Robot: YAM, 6 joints.
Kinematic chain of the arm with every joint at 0, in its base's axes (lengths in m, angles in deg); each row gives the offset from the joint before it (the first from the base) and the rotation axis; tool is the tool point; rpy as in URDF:
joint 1: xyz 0 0 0.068 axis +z
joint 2: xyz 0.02 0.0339 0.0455 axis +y
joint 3: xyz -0.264 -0.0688 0 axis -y
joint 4: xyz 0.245 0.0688 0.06 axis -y
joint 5: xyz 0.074 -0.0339 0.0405 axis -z
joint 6: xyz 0.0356 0 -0.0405 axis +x
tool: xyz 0 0 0 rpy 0 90 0
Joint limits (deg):
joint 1: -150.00..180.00
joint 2: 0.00..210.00
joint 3: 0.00..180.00
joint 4: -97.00..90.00
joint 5: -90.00..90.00
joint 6: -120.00..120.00
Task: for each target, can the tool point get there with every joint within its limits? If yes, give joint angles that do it. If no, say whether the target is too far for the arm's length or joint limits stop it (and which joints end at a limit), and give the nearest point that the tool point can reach.
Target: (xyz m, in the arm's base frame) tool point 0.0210 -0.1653 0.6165
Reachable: yes | joints 107.54 36.91 109.68 9.89 -56.87 70.25
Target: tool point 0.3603 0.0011 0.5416
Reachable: yes | joints 2.84 95.34 105.71 25.73 27.99 -36.82
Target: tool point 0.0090 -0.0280 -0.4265
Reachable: no: joint limits stop it (at a limit: joint 2) | nearest point 0.0237 -0.0737 -0.3372 | short by 0.101 m
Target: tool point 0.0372 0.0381 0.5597
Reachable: yes | joints 71.59 50.14 103.83 -47.65 40.85 -8.07
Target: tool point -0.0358 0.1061 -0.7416
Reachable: no: too far | nearest point -0.0580 0.1719 -0.3740 | short by 0.374 m
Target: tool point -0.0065 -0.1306 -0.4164
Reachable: no: joint limits stop it (at a limit: joint 2) | nearest point -0.0073 -0.1457 -0.3654 | short by 0.053 m
